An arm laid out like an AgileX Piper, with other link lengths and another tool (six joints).
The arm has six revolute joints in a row. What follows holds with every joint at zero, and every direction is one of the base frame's. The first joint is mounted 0.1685 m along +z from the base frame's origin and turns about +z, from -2.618 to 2.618 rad. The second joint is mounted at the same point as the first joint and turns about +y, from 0 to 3.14 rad. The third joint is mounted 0.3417 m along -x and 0.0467 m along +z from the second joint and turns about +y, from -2.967 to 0 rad. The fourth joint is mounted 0.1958 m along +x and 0.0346 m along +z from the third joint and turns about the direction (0.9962, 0, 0.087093), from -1.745 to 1.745 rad. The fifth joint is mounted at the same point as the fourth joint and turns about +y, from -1.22 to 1.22 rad. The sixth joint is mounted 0.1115 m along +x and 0.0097 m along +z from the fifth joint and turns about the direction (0.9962, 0, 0.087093), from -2.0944 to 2.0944 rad. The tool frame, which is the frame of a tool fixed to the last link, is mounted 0.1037 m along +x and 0.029 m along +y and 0.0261 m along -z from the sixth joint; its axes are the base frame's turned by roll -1.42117, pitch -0.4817 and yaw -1.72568 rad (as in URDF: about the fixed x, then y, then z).
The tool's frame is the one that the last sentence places.
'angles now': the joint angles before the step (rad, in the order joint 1, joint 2, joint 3, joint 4, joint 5, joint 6). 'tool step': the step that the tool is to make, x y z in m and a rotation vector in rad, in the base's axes. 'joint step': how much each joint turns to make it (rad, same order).
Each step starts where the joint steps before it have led.
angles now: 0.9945 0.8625 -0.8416 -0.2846 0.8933 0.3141
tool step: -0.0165 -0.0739 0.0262 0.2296 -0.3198 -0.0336
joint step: 0.0002 -0.4183 0.0644 -0.1487 -0.0132 0.0041
